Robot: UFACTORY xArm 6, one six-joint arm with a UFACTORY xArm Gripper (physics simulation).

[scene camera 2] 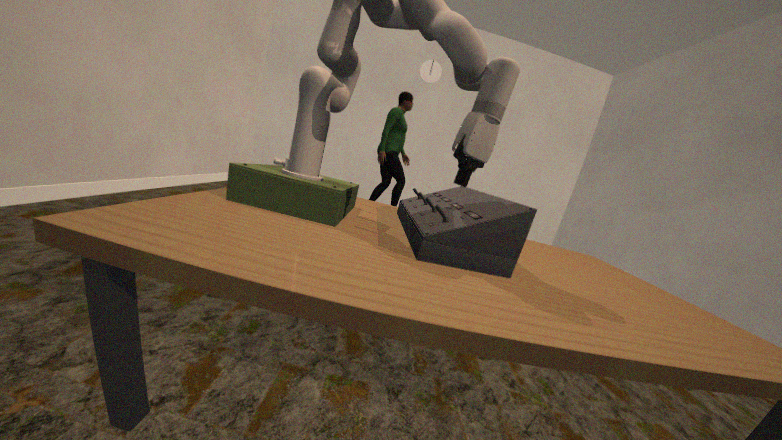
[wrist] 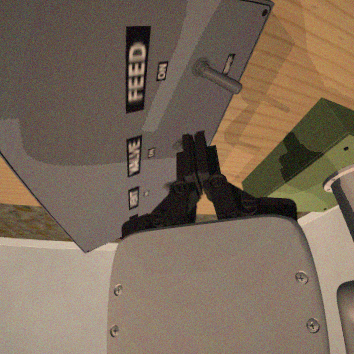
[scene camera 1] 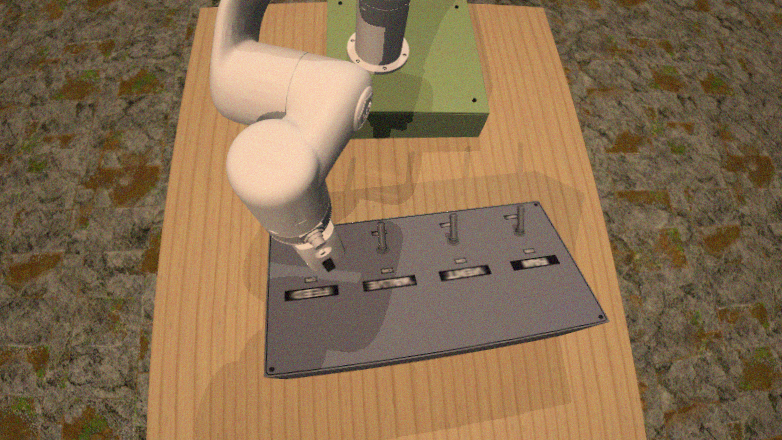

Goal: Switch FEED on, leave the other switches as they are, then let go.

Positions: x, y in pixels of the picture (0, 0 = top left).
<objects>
gripper: scene camera 2; wrist; scene camera 1 315, 247
same spot on gripper: (wrist: 197, 166) = (scene camera 2: 468, 173)
</objects>
